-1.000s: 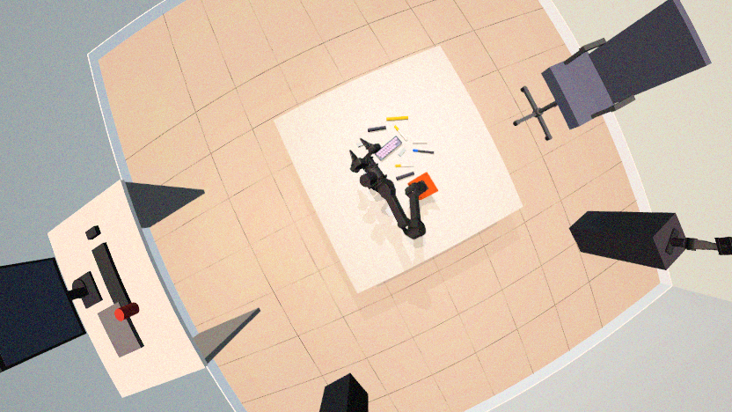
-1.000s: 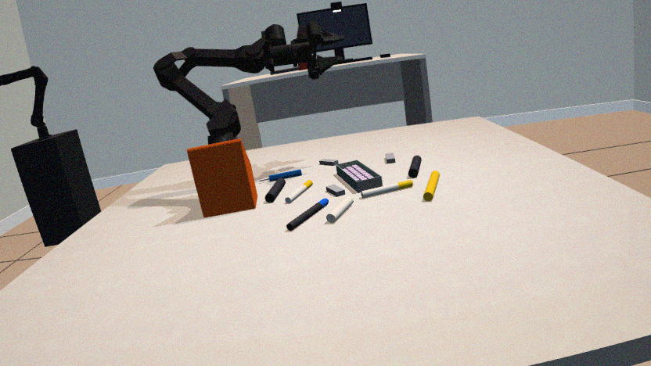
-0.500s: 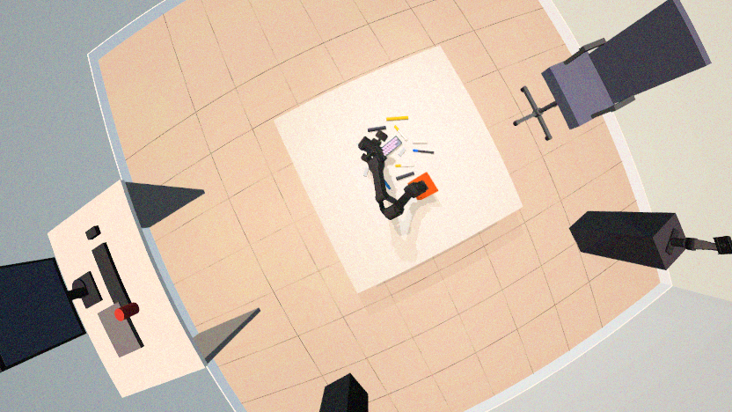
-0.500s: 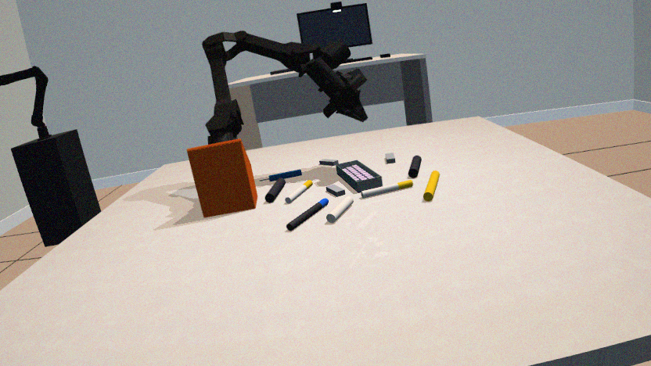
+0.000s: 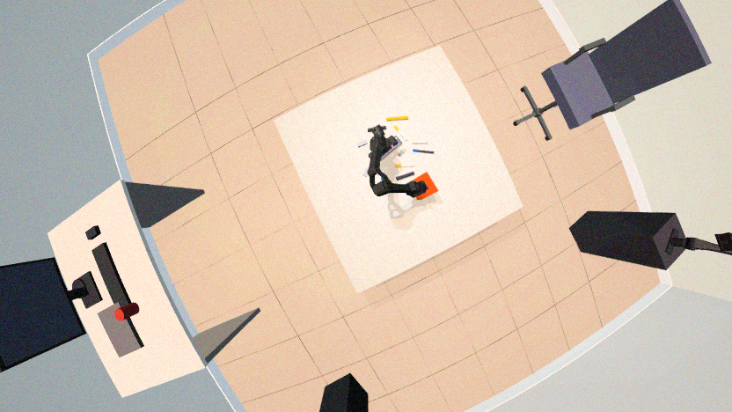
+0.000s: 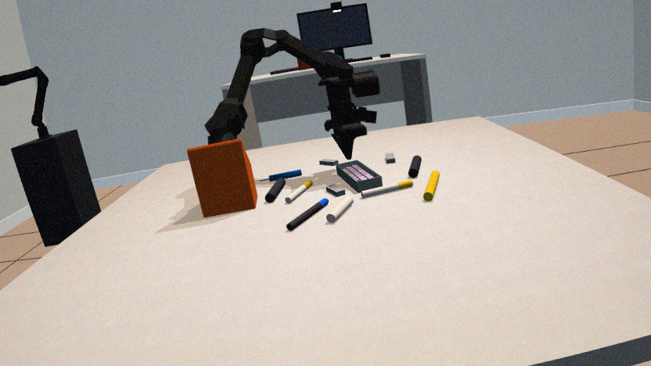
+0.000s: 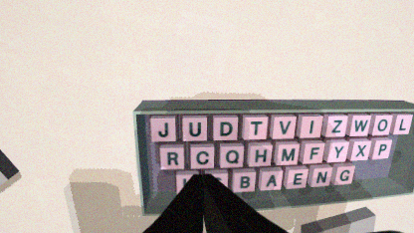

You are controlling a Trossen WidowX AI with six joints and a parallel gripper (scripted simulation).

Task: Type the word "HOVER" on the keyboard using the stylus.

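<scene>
Right now the blue stylus is 200 mm behind my gripper tip, 80 mm to the left of it and 30 mm below it. From my gripper tip the other things lie so: black blue-capped pen 220 mm to the right, 120 mm behind, 30 mm below; then grey eraser 120 mm to the right, 60 mm behind, 40 mm below; then yellow marker 220 mm to the right, 140 mm ahead, 30 mm below.
</scene>
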